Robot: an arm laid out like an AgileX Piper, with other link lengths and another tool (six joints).
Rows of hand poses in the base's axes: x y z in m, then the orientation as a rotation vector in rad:
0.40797 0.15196 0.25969 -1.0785 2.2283 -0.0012
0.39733 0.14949 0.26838 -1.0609 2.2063 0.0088
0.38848 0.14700 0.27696 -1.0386 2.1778 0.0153
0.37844 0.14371 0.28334 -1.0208 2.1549 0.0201
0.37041 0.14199 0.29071 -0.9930 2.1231 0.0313
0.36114 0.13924 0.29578 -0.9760 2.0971 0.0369
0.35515 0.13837 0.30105 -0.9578 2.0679 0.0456
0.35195 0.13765 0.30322 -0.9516 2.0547 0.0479
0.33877 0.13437 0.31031 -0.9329 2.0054 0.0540
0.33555 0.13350 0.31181 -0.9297 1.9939 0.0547
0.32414 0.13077 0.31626 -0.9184 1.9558 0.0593
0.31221 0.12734 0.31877 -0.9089 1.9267 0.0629
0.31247 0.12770 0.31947 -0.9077 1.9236 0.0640
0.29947 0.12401 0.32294 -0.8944 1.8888 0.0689
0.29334 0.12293 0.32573 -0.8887 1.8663 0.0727
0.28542 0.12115 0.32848 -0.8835 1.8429 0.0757
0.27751 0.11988 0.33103 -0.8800 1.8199 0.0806
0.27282 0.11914 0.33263 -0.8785 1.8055 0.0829
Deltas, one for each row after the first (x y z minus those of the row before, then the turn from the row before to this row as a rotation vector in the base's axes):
-0.01064 -0.00247 0.00869 0.0199 -0.0209 -0.0020
-0.00885 -0.00249 0.00858 0.0215 -0.0288 -0.0040
-0.01004 -0.00329 0.00638 0.0170 -0.0232 -0.0033
-0.00803 -0.00172 0.00737 0.0280 -0.0315 -0.0054
-0.00927 -0.00275 0.00507 0.0182 -0.0253 -0.0018
-0.00599 -0.00087 0.00527 0.0217 -0.0274 -0.0006
-0.00320 -0.00072 0.00217 0.0078 -0.0124 0.0005
-0.01318 -0.00328 0.00709 0.0257 -0.0460 0.0041
-0.00322 -0.00087 0.00150 0.0050 -0.0107 0.0015
-0.01141 -0.00273 0.00445 0.0183 -0.0348 0.0054
-0.01193 -0.00343 0.00251 0.0145 -0.0267 0.0036
0.00026 0.00036 0.00070 0.0021 -0.0027 0.0005
-0.01300 -0.00369 0.00347 0.0187 -0.0322 0.0033
-0.00613 -0.00108 0.00279 0.0110 -0.0200 0.0044
-0.00792 -0.00178 0.00275 0.0105 -0.0209 0.0047
-0.00791 -0.00127 0.00255 0.0107 -0.0196 0.0065
-0.00469 -0.00074 0.00160 0.0058 -0.0124 0.0042

